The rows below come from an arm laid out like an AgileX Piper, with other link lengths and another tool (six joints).
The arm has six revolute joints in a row. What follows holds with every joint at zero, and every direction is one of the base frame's. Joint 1 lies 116.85 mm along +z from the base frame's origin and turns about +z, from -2.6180 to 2.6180 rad. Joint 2 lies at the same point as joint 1 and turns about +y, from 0.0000 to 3.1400 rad. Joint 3 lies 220.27 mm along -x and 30.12 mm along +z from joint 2 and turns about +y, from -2.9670 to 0.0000 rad. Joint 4 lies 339.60 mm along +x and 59.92 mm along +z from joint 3 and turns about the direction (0.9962, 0, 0.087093), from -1.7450 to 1.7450 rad. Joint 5 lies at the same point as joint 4 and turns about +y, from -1.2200 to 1.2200 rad. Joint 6 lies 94.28 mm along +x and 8.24 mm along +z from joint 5 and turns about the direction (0.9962, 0, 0.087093), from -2.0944 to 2.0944 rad. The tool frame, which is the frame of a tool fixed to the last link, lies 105.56 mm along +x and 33.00 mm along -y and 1.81 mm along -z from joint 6; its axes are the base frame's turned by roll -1.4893, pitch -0.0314 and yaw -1.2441 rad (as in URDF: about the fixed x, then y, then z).
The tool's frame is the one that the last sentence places.
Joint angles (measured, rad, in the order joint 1, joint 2, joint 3, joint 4, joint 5, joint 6), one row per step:
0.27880, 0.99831, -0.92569, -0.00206, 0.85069, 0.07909
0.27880, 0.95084, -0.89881, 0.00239, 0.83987, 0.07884
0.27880, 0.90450, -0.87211, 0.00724, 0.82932, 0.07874
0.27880, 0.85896, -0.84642, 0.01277, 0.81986, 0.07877
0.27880, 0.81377, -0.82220, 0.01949, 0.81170, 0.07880
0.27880, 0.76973, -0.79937, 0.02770, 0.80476, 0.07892
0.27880, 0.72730, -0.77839, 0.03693, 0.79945, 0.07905
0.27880, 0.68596, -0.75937, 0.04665, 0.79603, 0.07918
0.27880, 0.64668, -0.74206, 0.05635, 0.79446, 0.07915
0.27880, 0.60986, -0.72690, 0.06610, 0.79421, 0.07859
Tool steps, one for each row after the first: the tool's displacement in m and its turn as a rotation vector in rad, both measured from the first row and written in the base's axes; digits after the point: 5 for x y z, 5 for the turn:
-0.00535, -0.00080, 0.00620, 0.01276, -0.02902, 0.00029
-0.01067, -0.00154, 0.01171, 0.02566, -0.05673, 0.00052
-0.01602, -0.00218, 0.01696, 0.03906, -0.08338, 0.00072
-0.02143, -0.00267, 0.02229, 0.05355, -0.10953, 0.00105
-0.02686, -0.00292, 0.02741, 0.06927, -0.13431, 0.00148
-0.03225, -0.00301, 0.03235, 0.08559, -0.15746, 0.00212
-0.03767, -0.00303, 0.03736, 0.10210, -0.17948, 0.00299
-0.04302, -0.00302, 0.04201, 0.11786, -0.19943, 0.00420
-0.04817, -0.00295, 0.04652, 0.13282, -0.21792, 0.00598

